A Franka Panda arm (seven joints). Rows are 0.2 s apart.
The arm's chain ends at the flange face. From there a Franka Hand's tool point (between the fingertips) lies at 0.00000 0.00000 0.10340 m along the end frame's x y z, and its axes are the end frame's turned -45 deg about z.
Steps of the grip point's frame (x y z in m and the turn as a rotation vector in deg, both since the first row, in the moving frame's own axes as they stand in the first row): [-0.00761, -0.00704, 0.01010, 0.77, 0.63, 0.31]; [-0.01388, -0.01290, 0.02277, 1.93, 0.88, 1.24]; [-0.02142, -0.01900, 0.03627, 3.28, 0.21, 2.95]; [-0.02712, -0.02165, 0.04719, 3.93, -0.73, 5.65]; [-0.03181, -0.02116, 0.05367, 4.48, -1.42, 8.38]
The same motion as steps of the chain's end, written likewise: [-0.01019, 0.00219, 0.01012, 0.99, -0.10, 0.31]; [-0.01764, 0.00429, 0.02284, 1.99, -0.74, 1.24]; [-0.02478, 0.00626, 0.03644, 2.47, -2.17, 2.95]; [-0.02875, 0.00823, 0.04744, 2.26, -3.30, 5.65]; [-0.03025, 0.01197, 0.05402, 2.16, -4.17, 8.38]
